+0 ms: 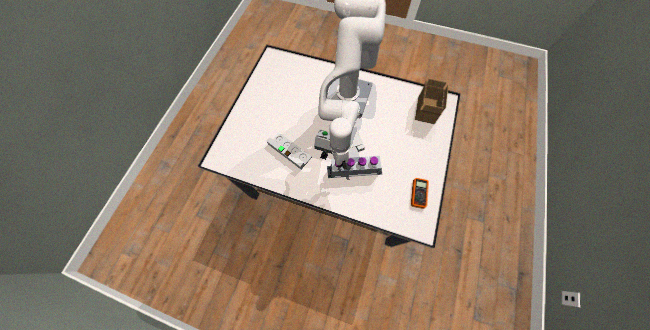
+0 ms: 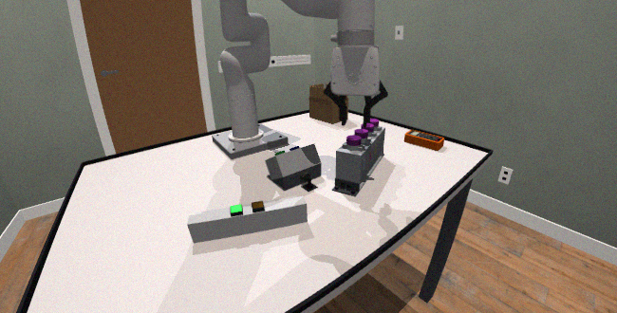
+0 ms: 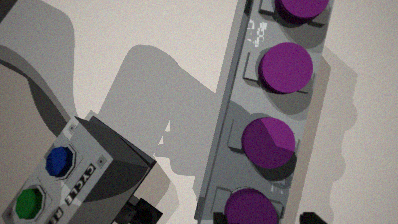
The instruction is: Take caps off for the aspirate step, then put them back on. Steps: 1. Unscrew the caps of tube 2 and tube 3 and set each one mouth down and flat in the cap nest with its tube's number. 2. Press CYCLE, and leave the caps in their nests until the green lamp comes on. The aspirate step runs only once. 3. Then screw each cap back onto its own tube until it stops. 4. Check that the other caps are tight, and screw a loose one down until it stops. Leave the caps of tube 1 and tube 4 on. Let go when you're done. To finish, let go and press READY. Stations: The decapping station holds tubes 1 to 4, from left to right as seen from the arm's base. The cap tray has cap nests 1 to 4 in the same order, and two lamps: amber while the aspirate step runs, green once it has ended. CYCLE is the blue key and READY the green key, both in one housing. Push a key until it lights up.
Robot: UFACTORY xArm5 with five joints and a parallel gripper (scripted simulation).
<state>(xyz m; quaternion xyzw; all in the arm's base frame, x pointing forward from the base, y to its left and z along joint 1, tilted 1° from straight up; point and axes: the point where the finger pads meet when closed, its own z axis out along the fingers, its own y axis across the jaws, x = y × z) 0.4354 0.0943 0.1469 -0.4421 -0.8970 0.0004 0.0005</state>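
My hand is 140 mm past the green key, 120 mm to the left of it and 110 mm above it. Round my hand: purple cap (40 mm behind, 90 mm to the left, 60 mm below); blue key (140 mm behind, 70 mm to the right, 110 mm below); grey decapping station (30 mm behind, 70 mm to the left, 170 mm below).
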